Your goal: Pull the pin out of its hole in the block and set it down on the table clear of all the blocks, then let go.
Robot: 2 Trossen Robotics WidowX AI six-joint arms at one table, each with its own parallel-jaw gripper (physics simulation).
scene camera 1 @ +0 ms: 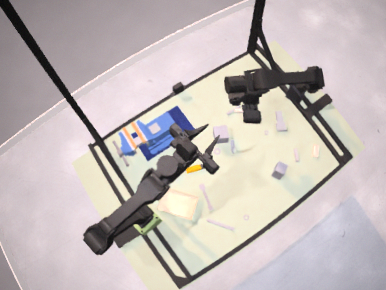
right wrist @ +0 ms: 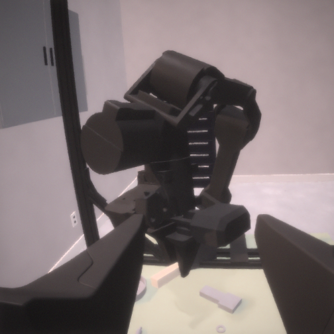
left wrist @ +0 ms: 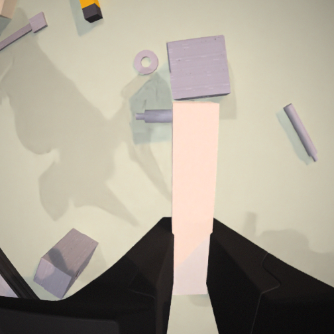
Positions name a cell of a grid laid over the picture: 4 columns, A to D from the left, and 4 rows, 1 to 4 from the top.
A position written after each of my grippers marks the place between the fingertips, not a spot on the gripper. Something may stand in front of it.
In view: my left gripper (left wrist: C3), my right gripper (scene camera 1: C2) and a pale tray (scene camera 1: B3).
My left gripper also shows in the right wrist view (right wrist: C4). My right gripper is seen too in the right wrist view (right wrist: C3). The right wrist view misses the pale tray: it is out of frame.
